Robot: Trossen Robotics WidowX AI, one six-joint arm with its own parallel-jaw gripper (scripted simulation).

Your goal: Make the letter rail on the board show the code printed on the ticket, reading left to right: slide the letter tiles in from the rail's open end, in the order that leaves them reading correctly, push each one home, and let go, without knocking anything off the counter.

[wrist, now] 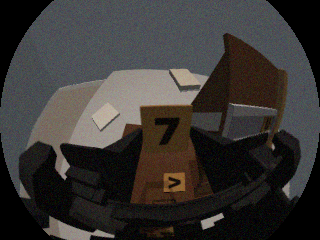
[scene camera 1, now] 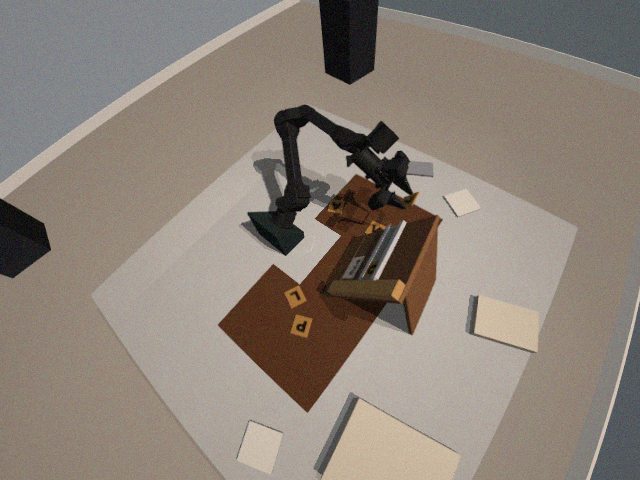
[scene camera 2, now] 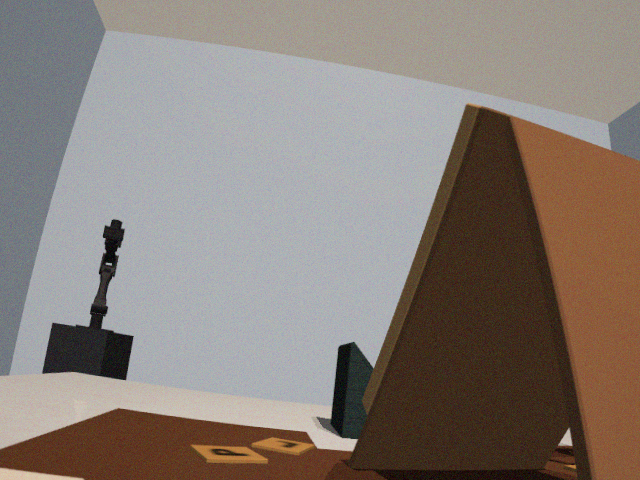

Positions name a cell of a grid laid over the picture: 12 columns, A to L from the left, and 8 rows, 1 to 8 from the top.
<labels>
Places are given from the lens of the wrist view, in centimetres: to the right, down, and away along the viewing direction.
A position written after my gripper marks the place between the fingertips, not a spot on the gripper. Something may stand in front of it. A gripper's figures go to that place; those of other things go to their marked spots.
my gripper (wrist: G5): 1, 1, 10
letter tile (wrist: G5): 1, 1, 10
sloped brown board (wrist: J3): 13, -5, 9
The marked spots on the sloped brown board and the letter tile are 14 cm apart.
</labels>
